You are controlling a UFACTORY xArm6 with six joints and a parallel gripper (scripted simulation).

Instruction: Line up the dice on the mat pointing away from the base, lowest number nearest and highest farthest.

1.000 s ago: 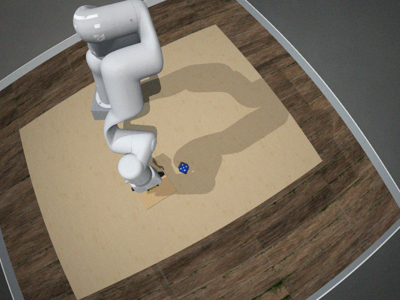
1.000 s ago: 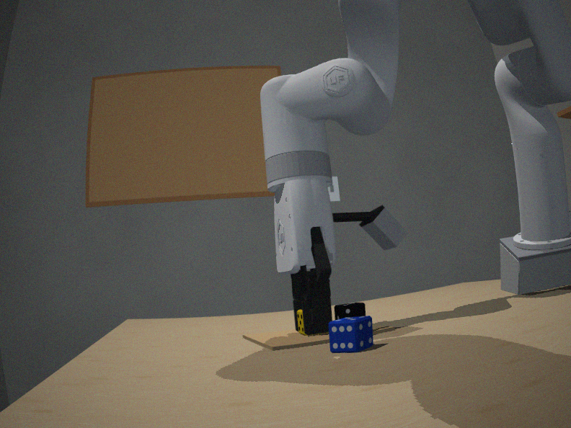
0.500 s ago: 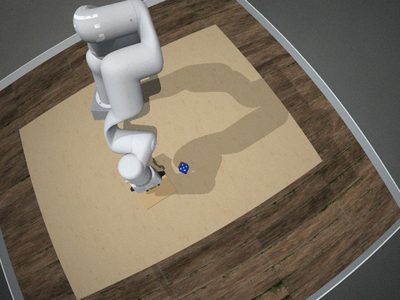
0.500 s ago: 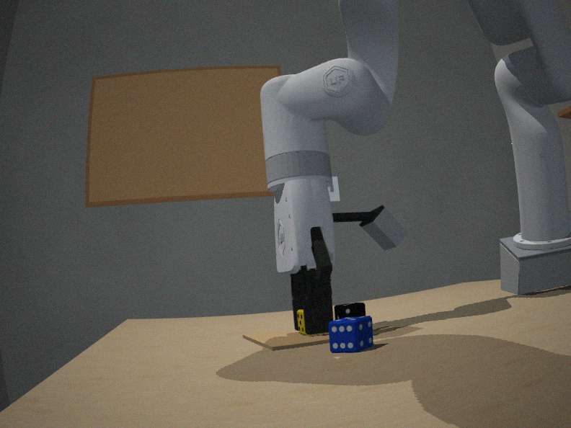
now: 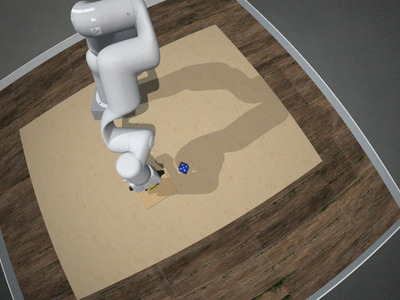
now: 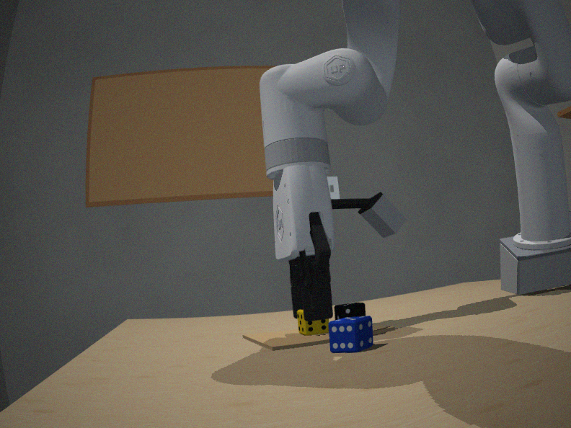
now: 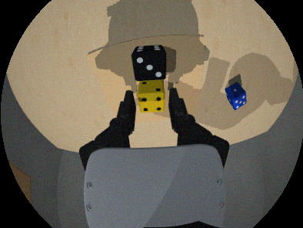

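Right now the yellow die is 20 mm below my hand. Round my hand: thin tan mat: 40 mm below; blue die: 20 mm behind, 140 mm to the left, 30 mm below; black die: 50 mm behind, 10 mm to the right, 20 mm below.
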